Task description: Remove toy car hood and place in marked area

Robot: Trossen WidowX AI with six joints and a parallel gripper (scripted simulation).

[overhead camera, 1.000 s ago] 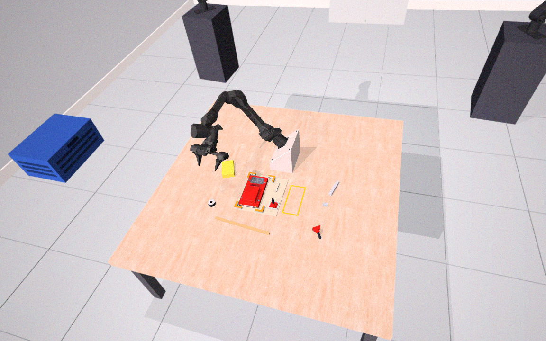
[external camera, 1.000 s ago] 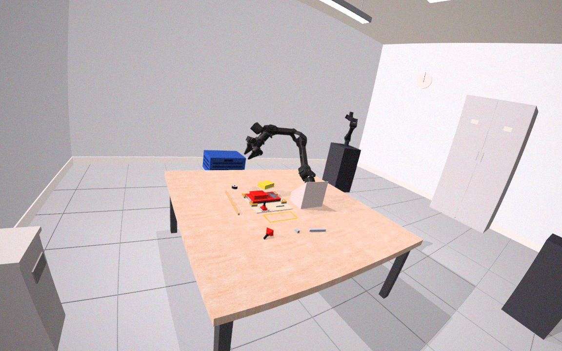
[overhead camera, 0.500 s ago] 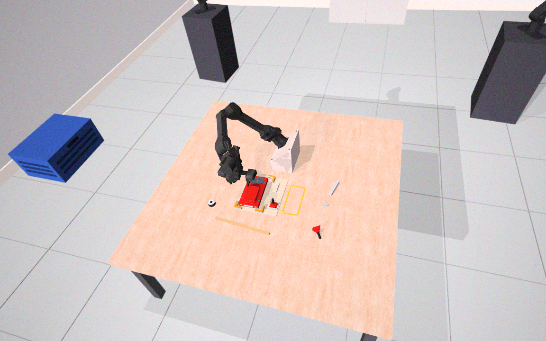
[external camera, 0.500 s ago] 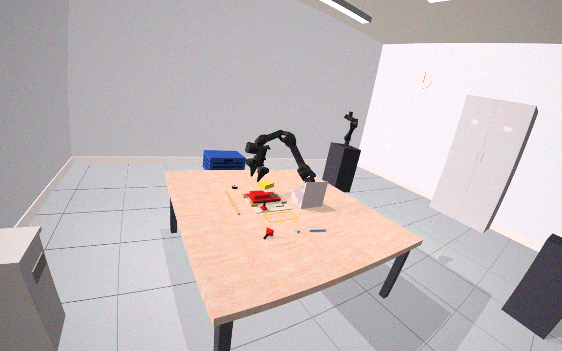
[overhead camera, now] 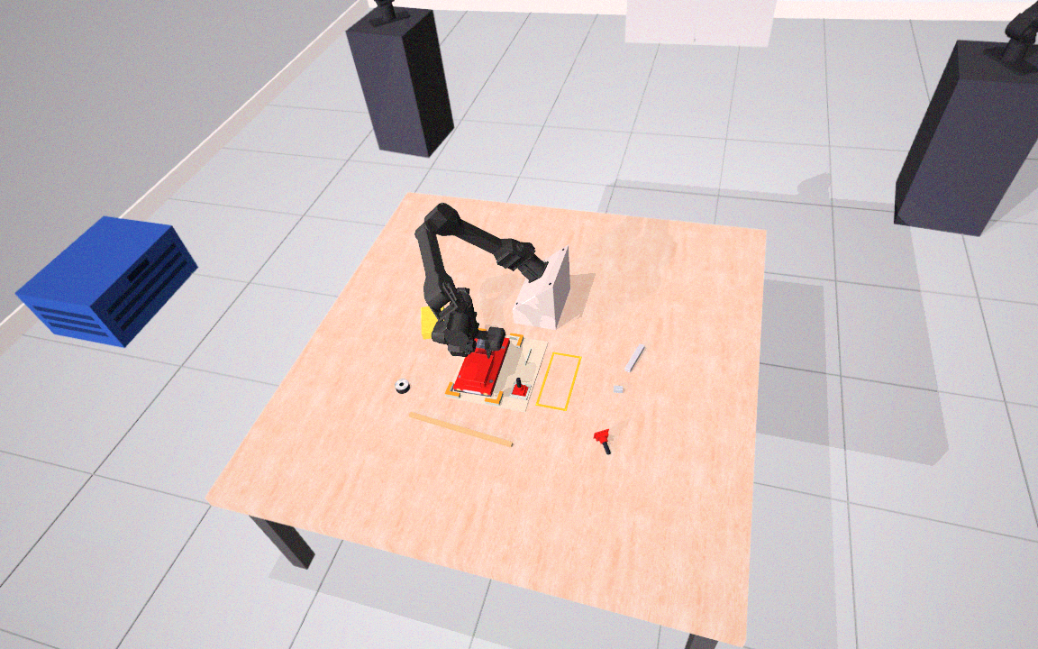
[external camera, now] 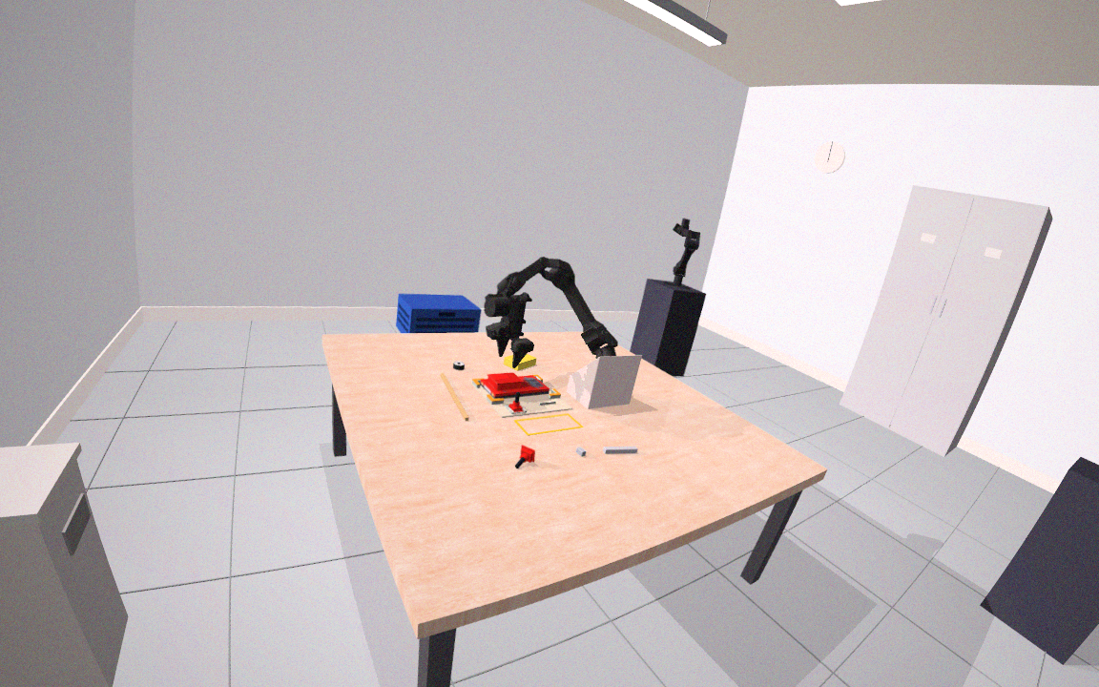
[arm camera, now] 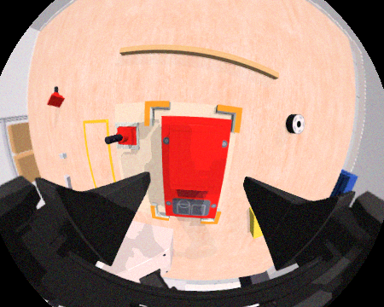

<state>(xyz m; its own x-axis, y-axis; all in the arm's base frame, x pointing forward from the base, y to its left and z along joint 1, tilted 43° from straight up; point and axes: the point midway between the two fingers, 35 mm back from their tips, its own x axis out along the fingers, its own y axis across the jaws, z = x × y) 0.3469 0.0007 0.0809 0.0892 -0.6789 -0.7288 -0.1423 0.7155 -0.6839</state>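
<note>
Right now my gripper tip is 60 mm above the red hood. The rest, counted from my gripper tip: black wheel (100 mm ahead, 190 mm to the right, 90 mm below); then wooden stick (170 mm ahead, 30 mm to the left, 100 mm below); then yellow block (140 mm behind, 220 mm to the right, 90 mm below).
</note>
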